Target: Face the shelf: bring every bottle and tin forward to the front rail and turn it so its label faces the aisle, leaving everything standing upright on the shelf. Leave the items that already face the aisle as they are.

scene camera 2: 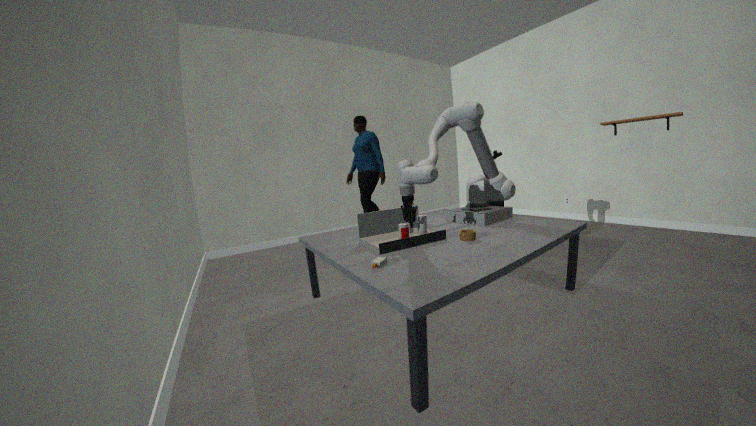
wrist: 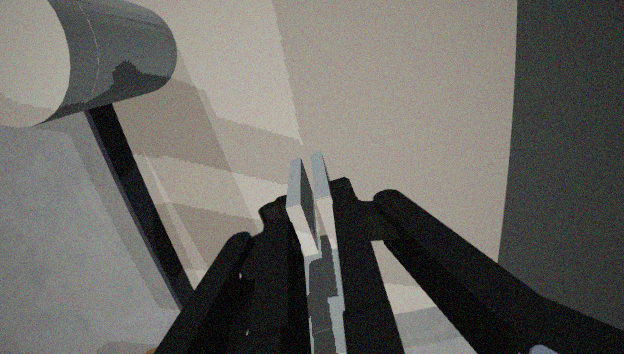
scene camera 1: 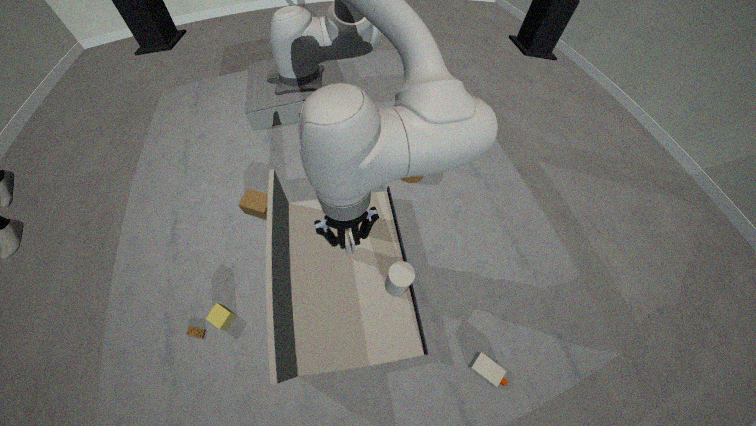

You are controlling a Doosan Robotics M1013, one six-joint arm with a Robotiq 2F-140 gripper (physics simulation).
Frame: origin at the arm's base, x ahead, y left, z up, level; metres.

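Seen in the pictures: gripper, fingertip midpoint: (scene camera 2: 410,232) (wrist: 312,174) (scene camera 1: 350,249); arm's base at its link origin: (scene camera 2: 477,209) (scene camera 1: 300,80).
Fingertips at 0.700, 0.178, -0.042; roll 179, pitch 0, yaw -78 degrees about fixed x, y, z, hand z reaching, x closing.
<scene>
Offsets run from my fingertips to a thing's middle, as dx, dy, dz.
A pale tin with a red label @(+0.097, +0.109, +0.036) (scene camera 1: 397,283) (scene camera 2: 404,231) (wrist: 120,50) stands upright at the front rail @(+0.043, +0.138, -0.024) (scene camera 1: 417,317) (scene camera 2: 412,242) (wrist: 145,210). Its red label shows from the aisle side in scene camera 2. A pale grey bottle @(-0.091, -0.007, +0.041) (scene camera 2: 422,224) stands upright on the shelf (scene camera 1: 328,322), close to my gripper on the robot-base side; the arm hides it in scene camera 1, and no label shows. My gripper (scene camera 1: 349,246) (wrist: 312,174) is shut, with a thin gap between its pads and no item seen in it. It points down over the middle of the shelf's depth, behind the tin.
A dark back panel (scene camera 1: 285,296) (scene camera 2: 379,223) (wrist: 565,150) rises along the shelf's rear. Behind it lie an orange-brown box @(-0.165, -0.272, -0.024) (scene camera 1: 254,203), a yellow block @(+0.158, -0.337, -0.030) (scene camera 1: 220,316) and a small brown block @(+0.196, -0.412, -0.045) (scene camera 1: 196,332). In front are a white orange-tipped item @(+0.336, +0.319, -0.035) (scene camera 1: 488,368) (scene camera 2: 379,261) and a round brown object @(-0.283, +0.206, -0.024) (scene camera 2: 467,234).
</scene>
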